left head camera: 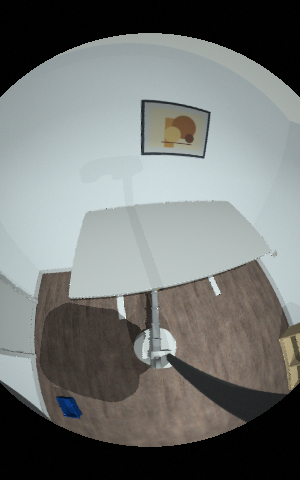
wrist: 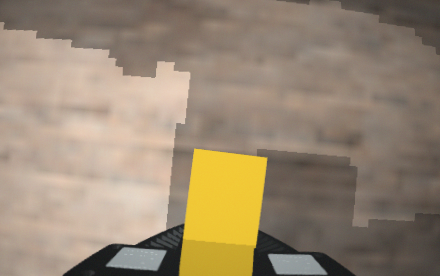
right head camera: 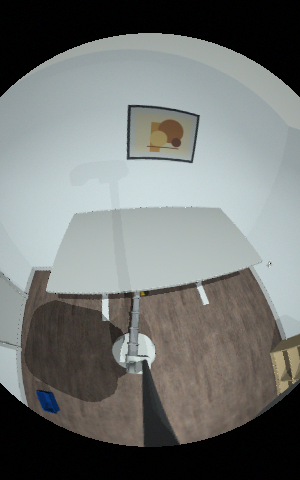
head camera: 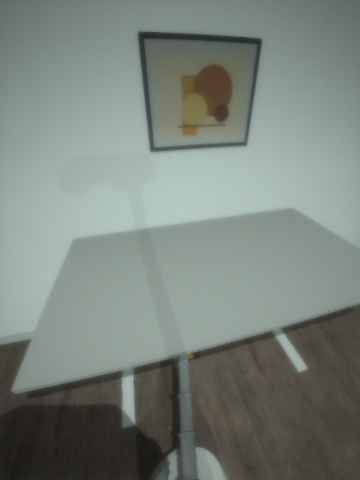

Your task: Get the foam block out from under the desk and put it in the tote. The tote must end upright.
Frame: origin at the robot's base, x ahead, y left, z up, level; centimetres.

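Seen in the pictures: gripper, fingertip midpoint: (wrist: pixel 216 243).
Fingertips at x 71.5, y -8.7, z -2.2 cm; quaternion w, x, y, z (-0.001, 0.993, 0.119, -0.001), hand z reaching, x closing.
Note:
A point is followed by its place in that frame.
The yellow foam block (wrist: pixel 225 195) @(x 70.9, y -5.0, z 1.9 cm) stands out between the two black fingers in the wrist view. A small yellow patch of it (head camera: pixel 190 356) @(x 69.3, y -5.8, z 0.2 cm) (right head camera: pixel 144 293) shows at the front edge of the desk (head camera: pixel 225 270) @(x 68.5, y -21.3, z 92.2 cm) (left head camera: pixel 185 240) @(x 65.6, y -18.3, z 92.2 cm) (right head camera: pixel 170 245) @(x 66.4, y -22.9, z 92.2 cm). My gripper (wrist: pixel 216 243) @(x 71.5, y -8.7, z -2.2 cm) is shut on the block, with a finger against each side. In the head views the desk top and arm hide the fingers. The blue tote (left head camera: pixel 69 407) (right head camera: pixel 48 401) is on the floor at the lower left, far from the gripper, and looks upright, though it is small there.
My arm (head camera: pixel 186 415) @(x 29.6, y -0.2, z 31.6 cm) (left head camera: pixel 155 312) @(x 33.0, y -0.6, z 31.6 cm) (right head camera: pixel 135 315) @(x 34.6, y -0.7, z 31.7 cm) reaches to the desk's front edge. White desk feet (head camera: pixel 128 397) (head camera: pixel 291 351) lie on the floor on either side of it. A tan shelf unit (left head camera: pixel 286 340) @(x -58.3, y -197.9, z 5.2 cm) (right head camera: pixel 276 360) @(x -66.2, y -193.0, z 5.1 cm) stands at the right. A wall with a framed picture (head camera: pixel 145 90) @(x 112.0, y 10.9, z 161.6 cm) is behind the desk.

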